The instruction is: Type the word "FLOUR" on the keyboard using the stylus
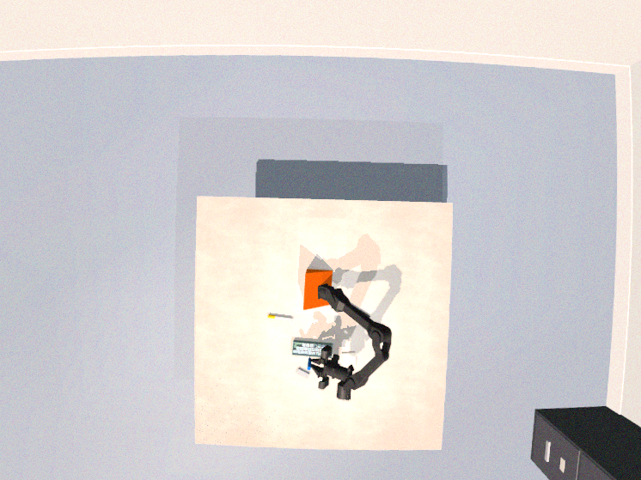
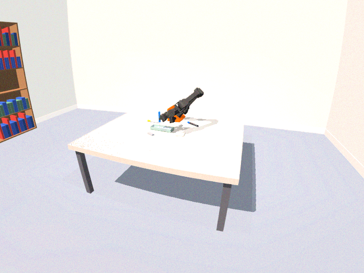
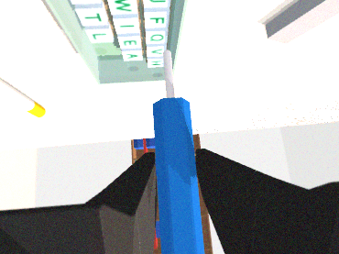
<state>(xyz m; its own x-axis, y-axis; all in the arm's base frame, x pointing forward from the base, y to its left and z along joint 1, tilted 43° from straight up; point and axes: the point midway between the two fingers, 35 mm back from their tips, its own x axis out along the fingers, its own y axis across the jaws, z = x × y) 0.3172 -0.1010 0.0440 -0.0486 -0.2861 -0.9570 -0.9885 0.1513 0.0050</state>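
Right now the grey piece is 110 mm ahead of my gripper tip, 40 mm to the right of it and 100 mm below it. From my gripper tip the other things lie so: dark pen: 220 mm behind, 230 mm to the left, 100 mm below; blue stylus: 10 mm below; yellow-tipped white pen: 190 mm behind, 160 mm to the right, 100 mm below.
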